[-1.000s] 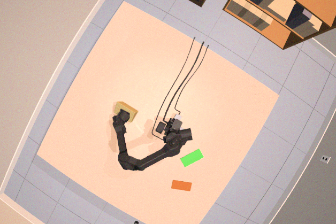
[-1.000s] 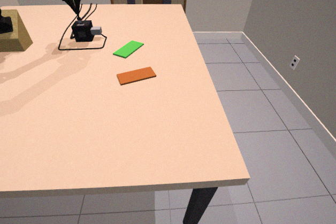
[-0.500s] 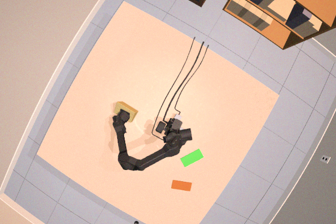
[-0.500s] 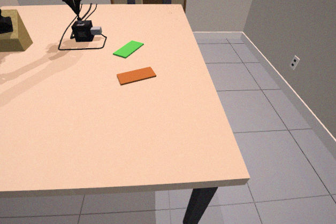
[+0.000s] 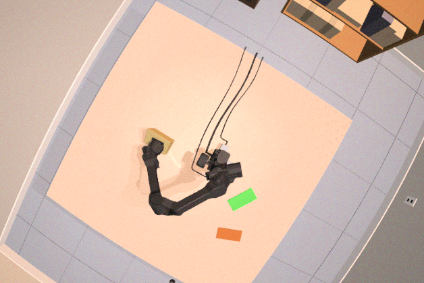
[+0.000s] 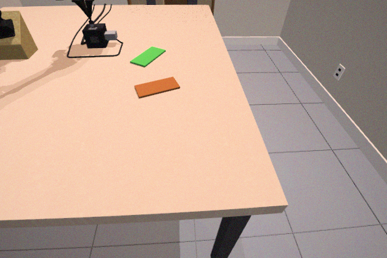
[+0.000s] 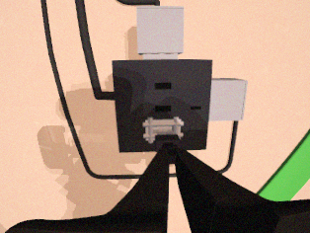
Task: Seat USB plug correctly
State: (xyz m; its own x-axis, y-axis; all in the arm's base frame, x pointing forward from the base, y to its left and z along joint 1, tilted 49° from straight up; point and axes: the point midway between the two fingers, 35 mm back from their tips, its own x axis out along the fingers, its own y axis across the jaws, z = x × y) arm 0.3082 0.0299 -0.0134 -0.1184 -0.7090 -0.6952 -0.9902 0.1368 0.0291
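My gripper tip is now 2 cm above the USB plug. Round my gripper tip: green card (21 cm ahead, 13 cm to the right, 12 cm below); then orange card (34 cm to the right, 23 cm ahead, 12 cm below); then USB socket (5 cm below).
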